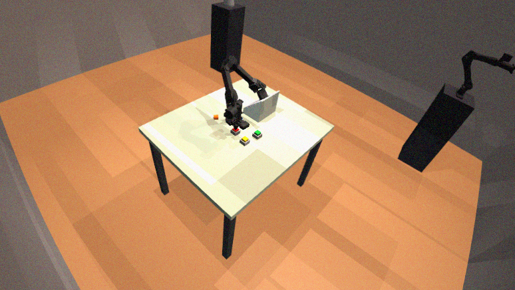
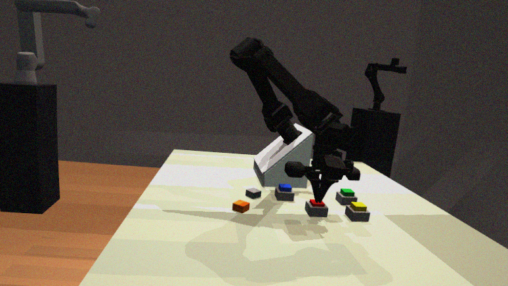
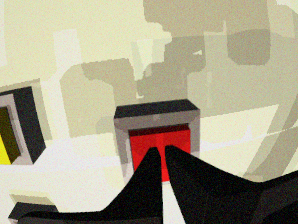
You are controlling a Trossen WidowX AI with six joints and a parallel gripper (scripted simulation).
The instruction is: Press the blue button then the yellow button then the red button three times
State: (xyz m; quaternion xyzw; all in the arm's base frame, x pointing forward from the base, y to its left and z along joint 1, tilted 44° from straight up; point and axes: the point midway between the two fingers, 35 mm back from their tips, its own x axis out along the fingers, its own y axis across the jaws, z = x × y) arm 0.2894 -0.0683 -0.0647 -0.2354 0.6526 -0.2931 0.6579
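Now: gripper tip 10 mm above the red button. The rest, counted from my gripper tip: blue button 110 mm behind, 60 mm to the right; green button 130 mm to the left, 80 mm behind; yellow button 110 mm to the left, 20 mm ahead.
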